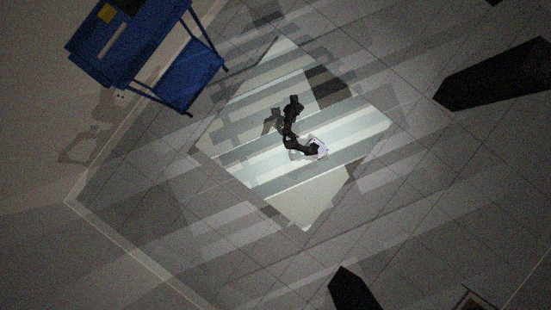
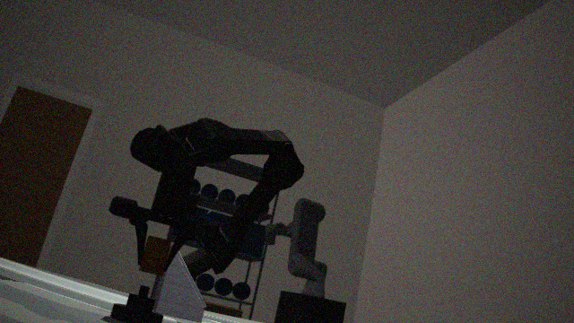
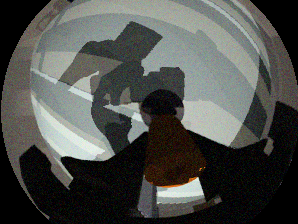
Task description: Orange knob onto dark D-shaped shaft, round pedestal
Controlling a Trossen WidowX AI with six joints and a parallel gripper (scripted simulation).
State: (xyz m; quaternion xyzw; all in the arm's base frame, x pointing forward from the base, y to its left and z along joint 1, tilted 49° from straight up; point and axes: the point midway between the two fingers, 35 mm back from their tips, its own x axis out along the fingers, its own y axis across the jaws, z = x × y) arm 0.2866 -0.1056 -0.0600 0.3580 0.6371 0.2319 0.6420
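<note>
The dark round pedestal is 6 cm below my gripper tip. Round my gripper tip: orange knob: 2 cm above.
</note>
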